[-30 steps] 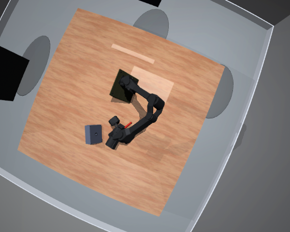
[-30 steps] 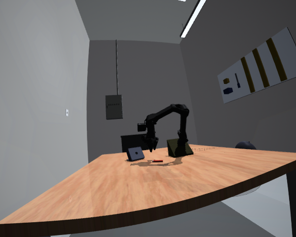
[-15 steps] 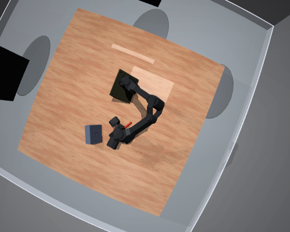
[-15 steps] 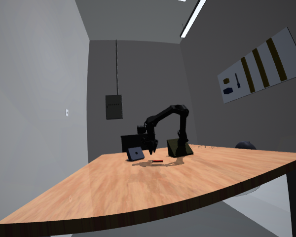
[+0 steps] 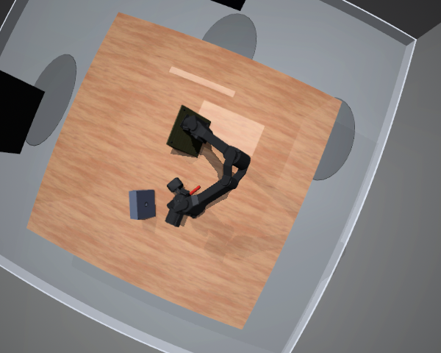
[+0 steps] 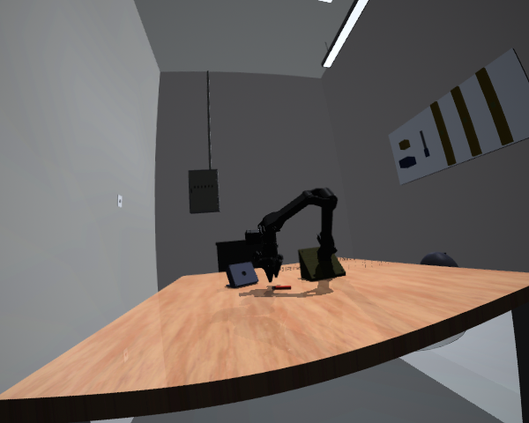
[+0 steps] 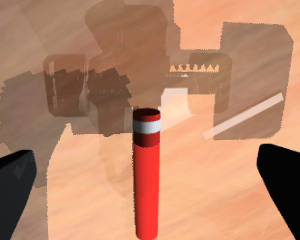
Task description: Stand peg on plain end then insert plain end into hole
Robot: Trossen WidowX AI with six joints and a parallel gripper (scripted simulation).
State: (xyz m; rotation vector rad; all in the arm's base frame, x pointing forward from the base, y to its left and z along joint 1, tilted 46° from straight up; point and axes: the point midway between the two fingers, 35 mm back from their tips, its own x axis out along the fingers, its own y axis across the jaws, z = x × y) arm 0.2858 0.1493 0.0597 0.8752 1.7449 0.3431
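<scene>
Now: the red peg 30 mm below my gripper tip, 10 mm to the left of it and 10 mm behind it. From my gripper tip the other things lie so: grey sloped panel 170 mm to the right, 140 mm ahead, 10 mm above.
</scene>
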